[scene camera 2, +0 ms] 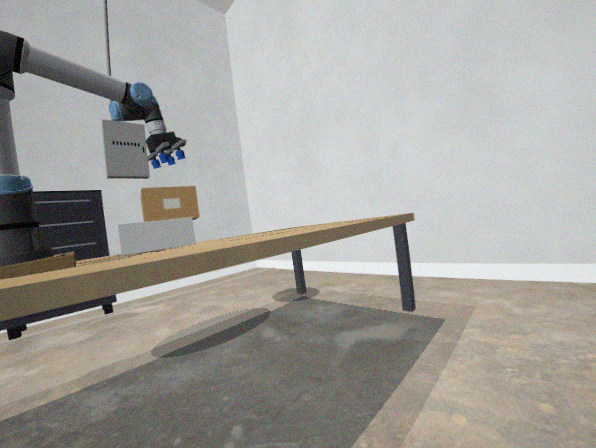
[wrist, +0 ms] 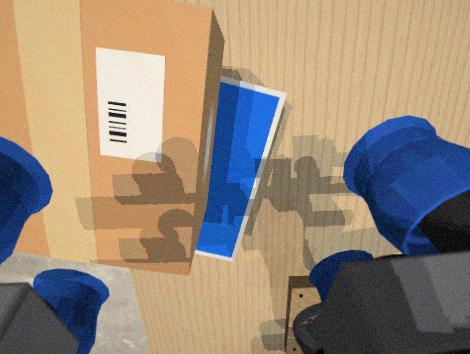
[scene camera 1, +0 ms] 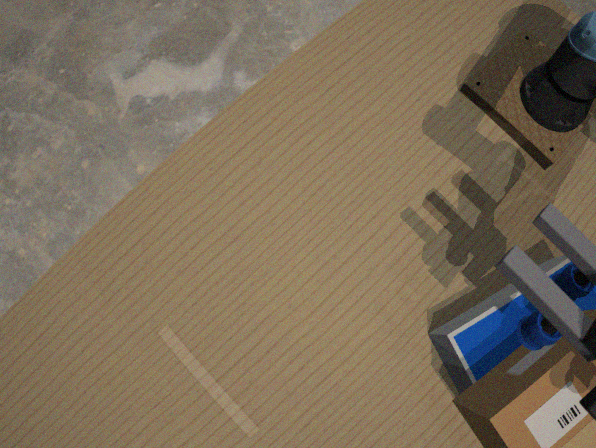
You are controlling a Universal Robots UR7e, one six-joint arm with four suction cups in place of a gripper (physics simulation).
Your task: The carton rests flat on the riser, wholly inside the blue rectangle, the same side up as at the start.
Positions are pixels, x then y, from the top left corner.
Labels:
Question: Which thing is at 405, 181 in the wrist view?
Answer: My suction head.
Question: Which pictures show the brown carton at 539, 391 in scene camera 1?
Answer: Scene camera 2, the wrist view and scene camera 1: all of them.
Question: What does my suction head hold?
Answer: Nothing.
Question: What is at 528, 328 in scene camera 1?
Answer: My suction head.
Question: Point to a grey riser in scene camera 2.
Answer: At 139, 237

